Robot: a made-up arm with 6 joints.
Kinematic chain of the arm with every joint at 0, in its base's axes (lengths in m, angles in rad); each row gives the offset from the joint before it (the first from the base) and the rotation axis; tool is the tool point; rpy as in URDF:
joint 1: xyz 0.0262 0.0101 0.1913 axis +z
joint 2: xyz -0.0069 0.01 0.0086 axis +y
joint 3: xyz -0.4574 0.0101 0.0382 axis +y
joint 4: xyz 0.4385 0 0.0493 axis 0.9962 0 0.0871
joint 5: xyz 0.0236 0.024 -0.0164 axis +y
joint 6: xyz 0.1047 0.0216 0.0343 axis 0.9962 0 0.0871
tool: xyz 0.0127 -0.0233 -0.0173 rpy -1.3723 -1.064 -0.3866
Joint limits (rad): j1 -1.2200..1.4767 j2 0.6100..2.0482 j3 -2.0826..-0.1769 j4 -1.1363..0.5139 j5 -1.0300..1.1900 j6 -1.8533..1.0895
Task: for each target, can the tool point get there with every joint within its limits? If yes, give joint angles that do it. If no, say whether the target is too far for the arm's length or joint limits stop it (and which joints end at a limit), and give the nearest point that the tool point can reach.
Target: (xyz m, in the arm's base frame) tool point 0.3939 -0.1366 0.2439
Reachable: yes | joints -0.4868 1.4688 -0.5857 0.3661 0.1113 -0.3337
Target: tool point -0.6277 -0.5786 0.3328
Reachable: no: joint limits stop it (at a limit: joint 1, joint 4, joint 5) | nearest point 0.0594 -0.3272 0.3328 | short by 0.732 m
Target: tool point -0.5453 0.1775 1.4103
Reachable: no: too far | nearest point -0.3710 0.1265 1.0747 | short by 0.382 m
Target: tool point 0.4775 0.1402 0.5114
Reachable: yes | joints 0.1957 1.2960 -0.9322 -0.2957 -0.1043 -0.5094
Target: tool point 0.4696 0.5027 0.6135
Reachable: yes | joints 0.7545 1.6772 -1.5550 -0.2225 -0.0269 0.7263
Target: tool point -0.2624 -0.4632 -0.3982
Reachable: no: joint limits stop it (at a limit: joint 1, joint 2, joint 4) | nearest point 0.0737 -0.2906 0.0269 | short by 0.569 m
